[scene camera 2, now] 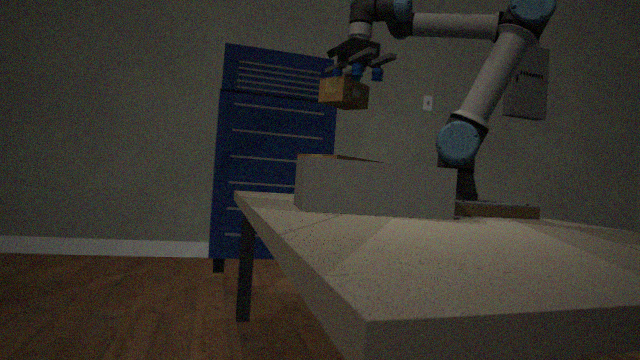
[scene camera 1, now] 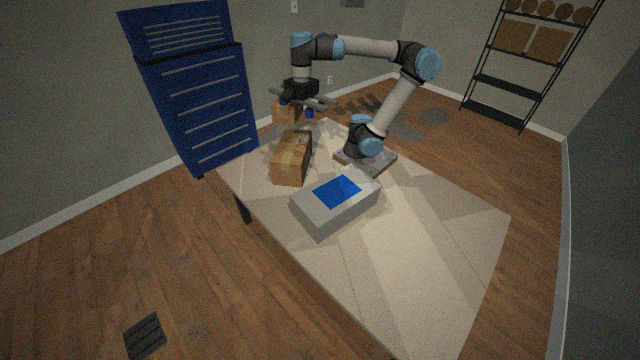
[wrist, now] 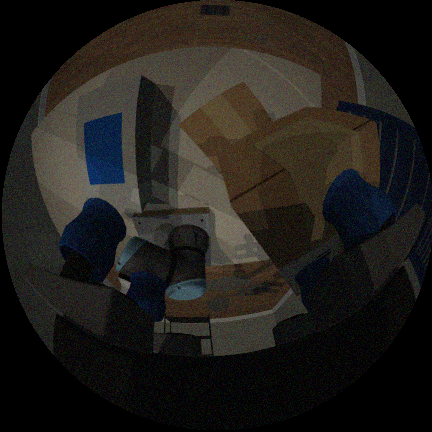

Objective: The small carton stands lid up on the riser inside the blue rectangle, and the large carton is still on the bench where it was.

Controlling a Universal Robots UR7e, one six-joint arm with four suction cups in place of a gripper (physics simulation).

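Frame: origin at the arm's base, x ahead, y left, z up, level; millimetres.
Seen in the pictures: hand at its tool point: [scene camera 2: 355, 81] [scene camera 1: 301, 108] [wrist: 222, 249]; arm's base at its link origin: [scene camera 1: 355, 151] [wrist: 188, 239].
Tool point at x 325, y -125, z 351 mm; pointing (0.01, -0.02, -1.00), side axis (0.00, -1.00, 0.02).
Note:
Pixels of each thing's top centre, then the offset from my tool point to it. Level surfaces: height alone.
- small carton at its top centre: [wrist: 339, 242] [scene camera 2: 345, 82] [scene camera 1: 287, 99] dz +16, dx -5, dy -85 mm
- large carton at its top centre: [wrist: 256, 159] [scene camera 2: 343, 158] [scene camera 1: 292, 144] dz -242, dx -27, dy -99 mm
- bench at its surface level: dz -390 mm
- grey riser at its top centre: [scene camera 2: 371, 163] [wrist: 101, 151] [scene camera 1: 337, 190] dz -270, dx +75, dy +252 mm
- blue rectangle at its top centre: [wrist: 101, 151] [scene camera 1: 337, 190] dz -270, dx +75, dy +252 mm
My suction gripper [scene camera 1: 300, 102] [scene camera 2: 356, 70] [wrist: 226, 255] holds the small carton [scene camera 1: 285, 113] [scene camera 2: 344, 94] [wrist: 310, 160] by its top, with some of the blue cups hanging beside it. The small carton is in the air, about level, above and behind the large carton in scene camera 1. The large carton [scene camera 1: 287, 159] [wrist: 222, 112] stands on the bench [scene camera 1: 425, 260] [scene camera 2: 450, 265]; in scene camera 2 a sliver of its top shows over the riser. The grey riser [scene camera 1: 345, 212] [scene camera 2: 375, 190] [wrist: 145, 150] bears the blue rectangle [scene camera 1: 336, 191] [wrist: 104, 149], whose surface is bare.
The arm's base plate [scene camera 1: 370, 162] [scene camera 2: 500, 208] [wrist: 210, 220] sits on the bench behind the riser. A blue tool cabinet [scene camera 1: 210, 100] [scene camera 2: 270, 125] stands beyond the bench's left end. A shelf rack [scene camera 1: 507, 86] with boxes stands at the far wall.

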